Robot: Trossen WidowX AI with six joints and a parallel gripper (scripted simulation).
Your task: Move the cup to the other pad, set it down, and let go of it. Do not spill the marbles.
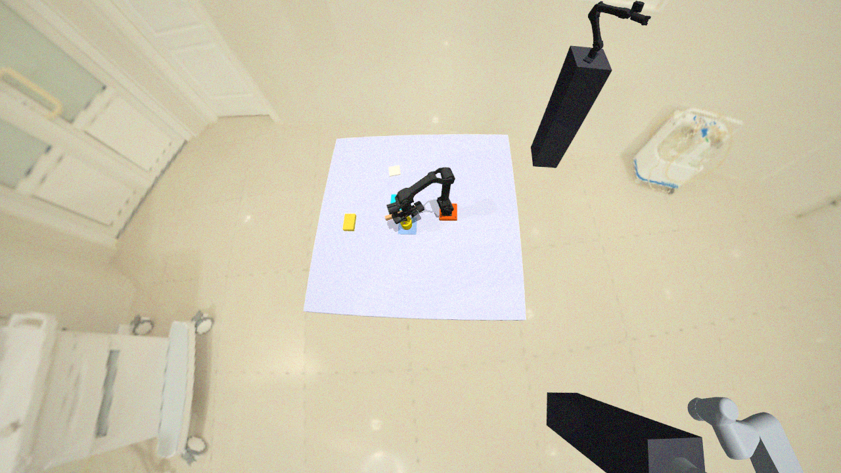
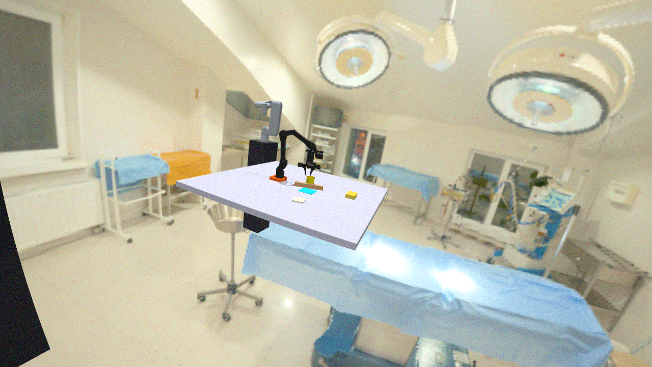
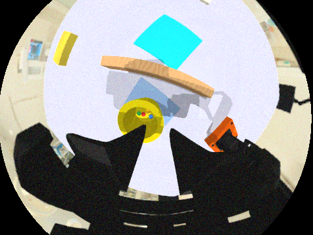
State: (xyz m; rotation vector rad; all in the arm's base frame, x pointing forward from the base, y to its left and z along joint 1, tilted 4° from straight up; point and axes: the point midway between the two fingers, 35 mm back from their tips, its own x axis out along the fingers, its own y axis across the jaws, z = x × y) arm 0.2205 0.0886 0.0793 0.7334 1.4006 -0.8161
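Now: the yellow cup 40 mm below my gripper tip, 20 mm ahead of it and 10 mm to the left of it. From my gripper tip the other things lie so: teal pad 150 mm to the right, 90 mm below, 90 mm ahead; light blue pad 90 mm below, 20 mm to the left, 20 mm ahead; wooden bar 70 mm to the right, 70 mm below, 60 mm ahead.
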